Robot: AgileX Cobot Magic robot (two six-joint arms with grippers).
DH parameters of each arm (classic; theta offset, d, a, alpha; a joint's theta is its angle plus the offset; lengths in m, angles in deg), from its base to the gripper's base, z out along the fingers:
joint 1: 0 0.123 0 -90
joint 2: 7.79 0 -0.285 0
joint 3: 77.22 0 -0.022 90
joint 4: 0 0.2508 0 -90
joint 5: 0 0 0.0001 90
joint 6: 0 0.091 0 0
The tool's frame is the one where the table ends.
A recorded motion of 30 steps. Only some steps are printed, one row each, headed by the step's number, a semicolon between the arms.
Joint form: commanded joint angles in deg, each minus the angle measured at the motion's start. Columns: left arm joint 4, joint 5, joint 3, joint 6, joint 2, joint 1; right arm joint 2, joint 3, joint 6, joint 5, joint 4, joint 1.
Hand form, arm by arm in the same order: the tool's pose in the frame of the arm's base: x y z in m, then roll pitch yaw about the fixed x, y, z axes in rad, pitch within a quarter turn. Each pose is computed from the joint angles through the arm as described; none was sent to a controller.
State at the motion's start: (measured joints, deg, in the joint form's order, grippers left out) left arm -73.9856 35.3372 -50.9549 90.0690 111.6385 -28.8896; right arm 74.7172 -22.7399 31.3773 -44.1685 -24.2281 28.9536
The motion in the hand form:
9: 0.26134 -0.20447 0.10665 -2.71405 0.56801 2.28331; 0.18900 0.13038 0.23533 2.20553 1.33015 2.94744
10: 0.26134 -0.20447 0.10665 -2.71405 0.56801 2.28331; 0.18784 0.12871 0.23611 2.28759 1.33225 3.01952
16: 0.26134 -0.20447 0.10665 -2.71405 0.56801 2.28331; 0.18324 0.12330 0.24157 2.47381 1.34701 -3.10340
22: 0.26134 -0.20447 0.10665 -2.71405 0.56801 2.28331; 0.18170 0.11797 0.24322 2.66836 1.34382 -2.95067
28: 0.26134 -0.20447 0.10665 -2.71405 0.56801 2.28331; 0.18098 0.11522 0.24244 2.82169 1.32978 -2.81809
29: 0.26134 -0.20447 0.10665 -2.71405 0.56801 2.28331; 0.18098 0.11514 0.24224 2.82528 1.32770 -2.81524
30: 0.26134 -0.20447 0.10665 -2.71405 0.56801 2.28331; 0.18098 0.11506 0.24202 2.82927 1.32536 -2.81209
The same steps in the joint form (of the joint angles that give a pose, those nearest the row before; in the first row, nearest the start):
9: 0.76 0.21 0.16 -0.16 -0.08 -0.35; -4.28 -0.06 -2.59 7.45 0.21 0.12
10: 0.76 0.21 0.16 -0.16 -0.08 -0.35; -5.12 -0.06 -3.10 9.15 0.21 0.12
16: 0.76 0.21 0.16 -0.16 -0.08 -0.35; -8.15 -0.06 -4.72 13.46 0.43 0.12
22: 0.76 0.21 0.16 -0.16 -0.08 -0.35; -9.92 -0.06 -8.25 17.29 3.06 0.12
28: 0.76 0.21 0.16 -0.16 -0.08 -0.35; -10.64 -0.06 -10.57 19.81 4.30 0.12
29: 0.76 0.21 0.16 -0.16 -0.08 -0.35; -10.64 -0.06 -10.57 19.94 4.29 0.12
30: 0.76 0.21 0.16 -0.16 -0.08 -0.35; -10.64 -0.06 -10.57 20.10 4.29 0.12

